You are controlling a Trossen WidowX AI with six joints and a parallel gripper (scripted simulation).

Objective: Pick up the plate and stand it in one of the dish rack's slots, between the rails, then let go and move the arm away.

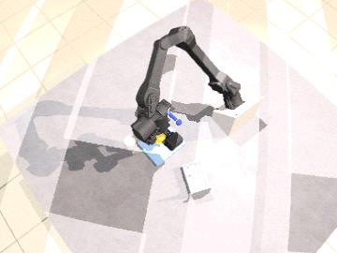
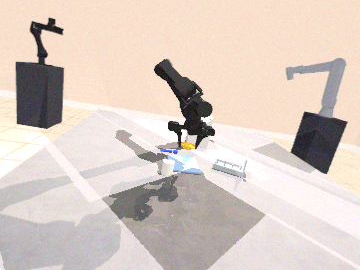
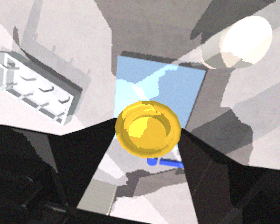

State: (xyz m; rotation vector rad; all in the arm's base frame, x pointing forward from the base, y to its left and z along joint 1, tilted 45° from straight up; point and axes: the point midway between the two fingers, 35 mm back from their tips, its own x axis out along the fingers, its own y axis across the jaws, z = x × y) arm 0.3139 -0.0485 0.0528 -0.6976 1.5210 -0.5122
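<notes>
Right now the dish rack is 20 cm to the left of my gripper tip, 5 cm below it and 3 cm behind it. Round my gripper tip: cream cup 10 cm ahead, 7 cm to the right, 5 cm below; then blue spoon 12 cm behind, 7 cm below, 6 cm to the right; then plate 1 cm above.
</notes>
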